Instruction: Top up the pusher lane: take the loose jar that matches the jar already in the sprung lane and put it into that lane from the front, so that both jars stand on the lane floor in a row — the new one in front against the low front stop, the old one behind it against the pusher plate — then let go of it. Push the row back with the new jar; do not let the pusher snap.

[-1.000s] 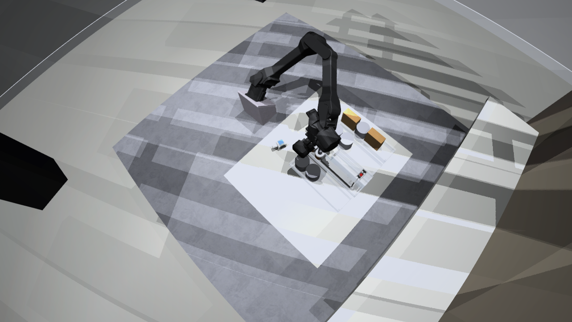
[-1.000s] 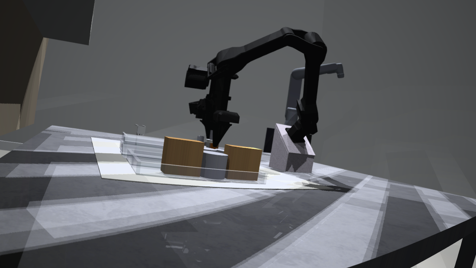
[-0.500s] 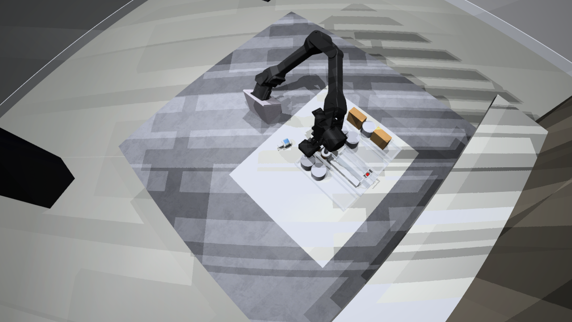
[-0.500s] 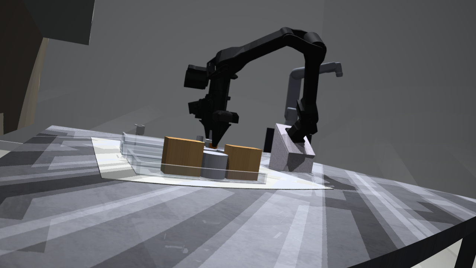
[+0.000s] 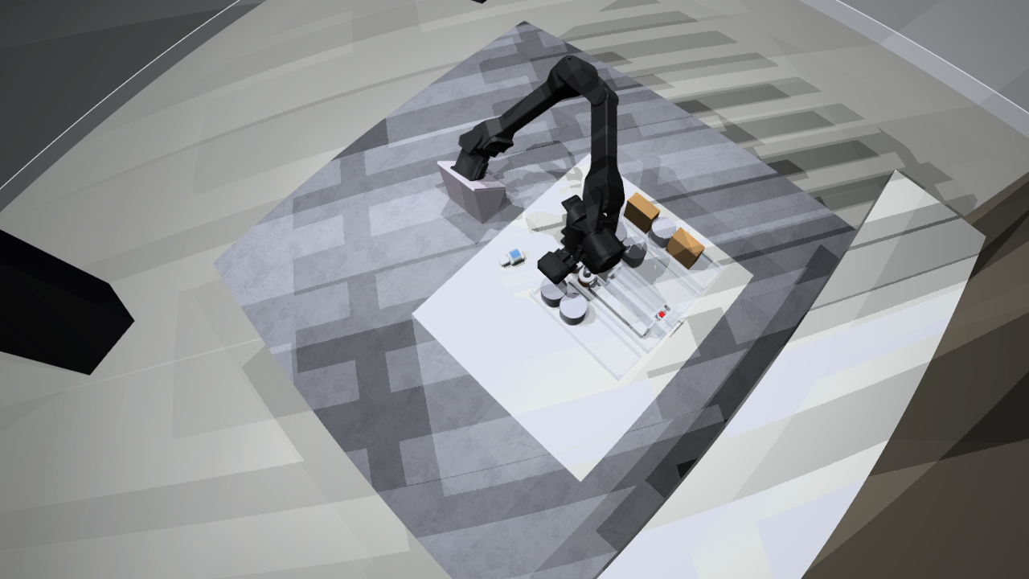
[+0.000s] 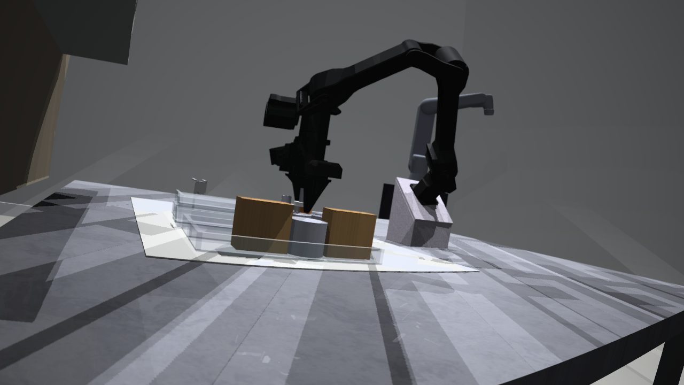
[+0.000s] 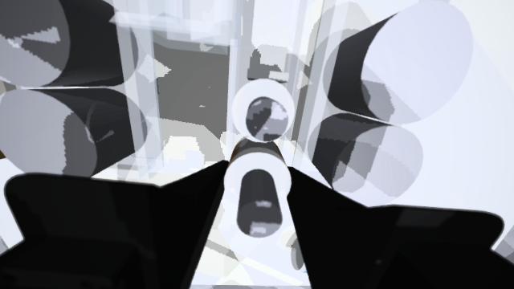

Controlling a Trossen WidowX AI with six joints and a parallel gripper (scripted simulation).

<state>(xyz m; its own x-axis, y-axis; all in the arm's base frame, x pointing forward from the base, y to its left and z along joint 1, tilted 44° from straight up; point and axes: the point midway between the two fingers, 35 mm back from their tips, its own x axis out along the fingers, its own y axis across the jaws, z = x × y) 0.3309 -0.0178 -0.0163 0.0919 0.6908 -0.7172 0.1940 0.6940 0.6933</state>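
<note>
The clear sprung lane is 140 mm ahead of my gripper tip and 30 mm below it. Round my gripper tip: small blue-banded jar (140 mm behind, 70 mm to the right, 30 mm below); red marker (220 mm ahead, 20 mm above).
</note>
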